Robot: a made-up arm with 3 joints.
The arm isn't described. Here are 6 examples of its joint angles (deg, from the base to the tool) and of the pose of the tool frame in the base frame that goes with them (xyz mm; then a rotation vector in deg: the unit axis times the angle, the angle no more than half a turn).
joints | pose
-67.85 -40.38 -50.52 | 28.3 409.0 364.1 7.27 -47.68 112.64
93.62 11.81 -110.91 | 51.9 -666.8 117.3 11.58 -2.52 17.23
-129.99 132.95 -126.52 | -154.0 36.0 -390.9 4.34 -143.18 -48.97
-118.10 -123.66 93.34 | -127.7 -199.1 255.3 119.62 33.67 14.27
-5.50 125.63 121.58 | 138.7 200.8 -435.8 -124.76 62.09 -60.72
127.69 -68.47 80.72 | 22.6 -316.6 449.9 35.85 82.51 128.17
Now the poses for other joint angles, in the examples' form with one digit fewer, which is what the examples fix.
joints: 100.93 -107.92 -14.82
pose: 163 -22 265 -97.9 -61.5 -57.4
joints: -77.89 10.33 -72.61
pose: 24 633 134 -0.6 14.0 150.0
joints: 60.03 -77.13 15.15
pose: 246 -41 381 -31.4 -75.9 -62.8
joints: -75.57 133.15 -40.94
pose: -90 201 -340 -43.5 139.6 53.9
